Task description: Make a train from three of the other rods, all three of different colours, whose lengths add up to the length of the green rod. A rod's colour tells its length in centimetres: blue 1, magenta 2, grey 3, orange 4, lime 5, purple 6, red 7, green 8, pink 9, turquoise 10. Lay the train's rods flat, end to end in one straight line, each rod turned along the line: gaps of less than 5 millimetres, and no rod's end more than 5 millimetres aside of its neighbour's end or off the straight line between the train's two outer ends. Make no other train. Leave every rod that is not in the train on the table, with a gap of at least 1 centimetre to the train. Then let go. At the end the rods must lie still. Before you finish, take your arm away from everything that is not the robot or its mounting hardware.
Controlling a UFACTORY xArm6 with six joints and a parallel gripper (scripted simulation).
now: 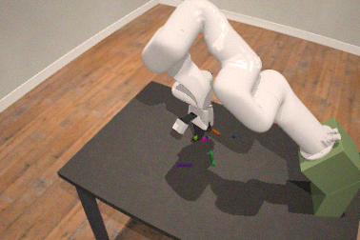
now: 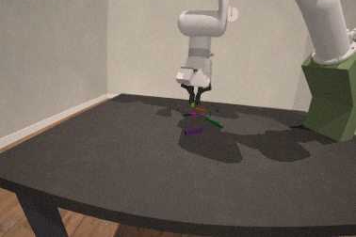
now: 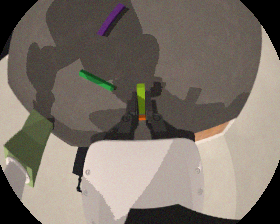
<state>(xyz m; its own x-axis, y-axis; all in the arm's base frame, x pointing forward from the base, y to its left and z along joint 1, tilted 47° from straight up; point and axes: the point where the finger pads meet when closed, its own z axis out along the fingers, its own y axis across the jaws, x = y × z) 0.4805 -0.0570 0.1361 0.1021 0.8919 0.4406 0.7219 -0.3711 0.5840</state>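
The magenta rod is 70 mm below my hand and 40 mm to the right of it. From my hand the other things lie so: green rod: 90 mm behind, 70 mm below, 30 mm to the left; lime rod: 20 mm below; orange rod: 110 mm to the right, 70 mm below, 20 mm behind.
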